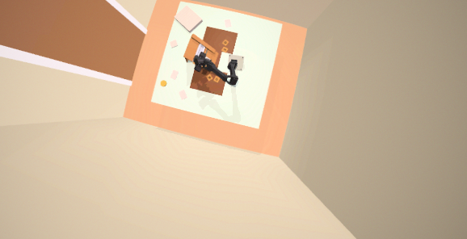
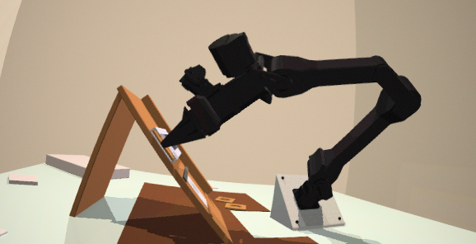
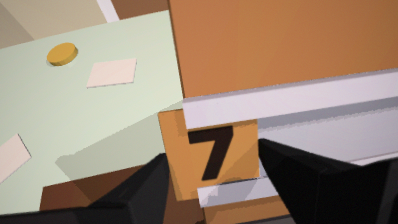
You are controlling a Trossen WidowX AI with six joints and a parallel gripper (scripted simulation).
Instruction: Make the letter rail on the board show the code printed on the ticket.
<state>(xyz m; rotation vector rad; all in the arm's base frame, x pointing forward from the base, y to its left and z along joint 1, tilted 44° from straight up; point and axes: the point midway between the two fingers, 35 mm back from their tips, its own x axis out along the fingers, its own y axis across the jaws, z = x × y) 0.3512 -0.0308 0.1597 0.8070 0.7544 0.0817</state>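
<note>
The white ticket is 80 mm below my gripper tip, 80 mm behind it and 60 mm to the right of it. Also, from my gripper tip: brown mat (180 mm behind, 170 mm below, 110 mm to the right); then orange letter tile (right at my gripper tip); then block (370 mm ahead, 260 mm to the right, 170 mm below).
</note>
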